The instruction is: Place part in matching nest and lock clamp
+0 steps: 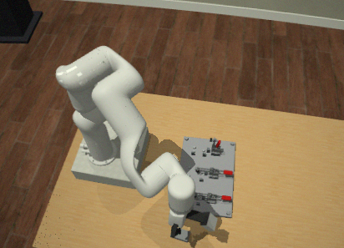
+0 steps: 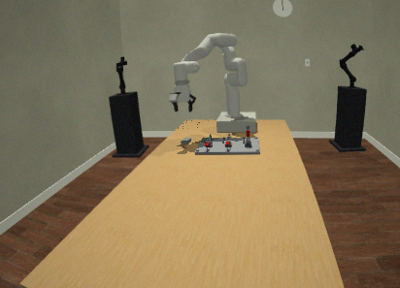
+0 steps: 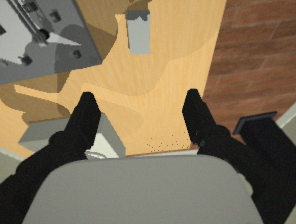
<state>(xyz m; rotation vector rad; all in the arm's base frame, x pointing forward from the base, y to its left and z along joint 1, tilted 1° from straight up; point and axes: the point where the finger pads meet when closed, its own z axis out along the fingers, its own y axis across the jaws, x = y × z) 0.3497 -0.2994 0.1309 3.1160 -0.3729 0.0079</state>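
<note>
The grey block part is 20 cm below my hand. From my hand the other things lie so: grey fixture plate (9 cm ahead, 26 cm to the left, 20 cm below).
</note>
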